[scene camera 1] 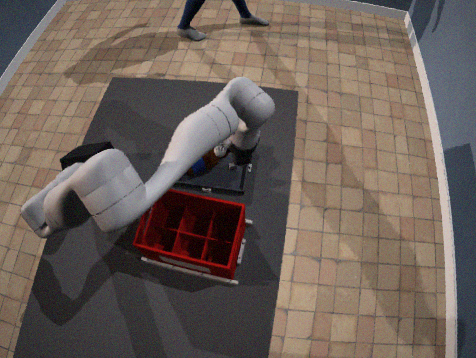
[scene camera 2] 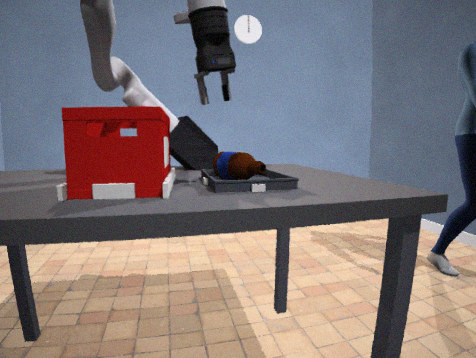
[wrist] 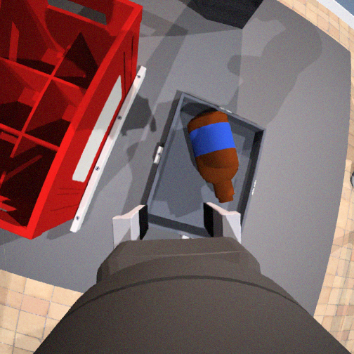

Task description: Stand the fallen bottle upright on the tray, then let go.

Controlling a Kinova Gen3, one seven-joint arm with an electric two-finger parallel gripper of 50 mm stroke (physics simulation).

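Pixels of known places: gripper, fingertip midpoint: point(scene camera 1: 230, 160) point(scene camera 2: 216, 102); arm's base, link origin: point(scene camera 2: 170, 129).
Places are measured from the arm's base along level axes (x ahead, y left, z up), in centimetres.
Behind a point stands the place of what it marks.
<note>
A brown bottle with a blue label point(scene camera 1: 199, 166) @(y 7.5, x 37.9, z -9.3 cm) point(scene camera 2: 235, 165) @(y 8.9, x 42.4, z -10.8 cm) point(wrist: 215, 150) lies on its side in the dark grey tray point(scene camera 1: 220, 189) @(y 1.4, x 44.6, z -14.4 cm) point(scene camera 2: 240, 186) @(y 5.5, x 53.3, z -14.4 cm) point(wrist: 159, 176). In the wrist view its neck points toward the gripper side. My gripper point(scene camera 2: 214, 95) @(y 1.7, x 48.9, z 3.8 cm) point(wrist: 175, 215) is open and empty. It hangs well above the tray, with its fingers pointing down. In the wrist view the fingertips overlap the tray's near edge, close to the bottle's neck. In scene camera 1 the arm hides part of the bottle and tray, and the fingers are hard to make out.
A tall red crate with compartments point(scene camera 1: 188, 195) @(y -8.0, x 37.0, z 1.8 cm) point(scene camera 2: 117, 165) @(y -19.2, x 50.8, z -9.1 cm) point(wrist: 107, 100) stands beside the tray, with white strips along its base. A black block point(scene camera 2: 192, 142) @(y 6.9, x 5.8, z -5.2 cm) point(wrist: 227, 11) is by the arm's base on the grey table point(scene camera 1: 250, 325) @(y -43.1, x 53.9, z -15.6 cm) point(scene camera 2: 340, 190) @(y 26.7, x 61.0, z -15.5 cm). A person walks beyond the table.
</note>
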